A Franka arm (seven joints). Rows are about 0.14 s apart.
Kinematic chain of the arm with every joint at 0, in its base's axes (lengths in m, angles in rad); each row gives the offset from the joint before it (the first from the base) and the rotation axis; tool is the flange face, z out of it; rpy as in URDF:
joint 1: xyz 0 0 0.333 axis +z
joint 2: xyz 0 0 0 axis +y
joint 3: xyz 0 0 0.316 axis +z
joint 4: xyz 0.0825 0 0 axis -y
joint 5: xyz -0.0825 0 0.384 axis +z
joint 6: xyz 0 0 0 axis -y
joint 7: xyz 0.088 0 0 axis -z
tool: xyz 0 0 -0.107 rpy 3.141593 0 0
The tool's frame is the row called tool.
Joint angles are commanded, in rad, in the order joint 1, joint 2, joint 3, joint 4, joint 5, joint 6, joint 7. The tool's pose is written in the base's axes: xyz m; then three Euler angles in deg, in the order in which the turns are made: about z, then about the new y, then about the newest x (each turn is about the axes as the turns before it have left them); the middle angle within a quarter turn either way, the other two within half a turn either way. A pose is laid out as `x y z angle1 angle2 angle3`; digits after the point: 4 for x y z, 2 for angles.
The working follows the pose.
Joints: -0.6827, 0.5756, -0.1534, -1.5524, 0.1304, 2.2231, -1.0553
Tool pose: 0.4903 -0.5117 0.3257 10.13 -4.28 175.68
Where each joint sits with the arm in this pose, in the base's axes (m; each line is computed from the numbers above, not from the rounded line before):
joint 1: 0.0000 0.0000 0.3330
joint 2: 0.0000 0.0000 0.3330
joint 3: 0.1335 -0.1085 0.5981
joint 4: 0.1786 -0.1614 0.5537
joint 5: 0.4255 -0.4376 0.4231
joint 6: 0.4255 -0.4376 0.4231
joint 7: 0.4811 -0.5052 0.4321
the tool: 0.4903 -0.5117 0.3257

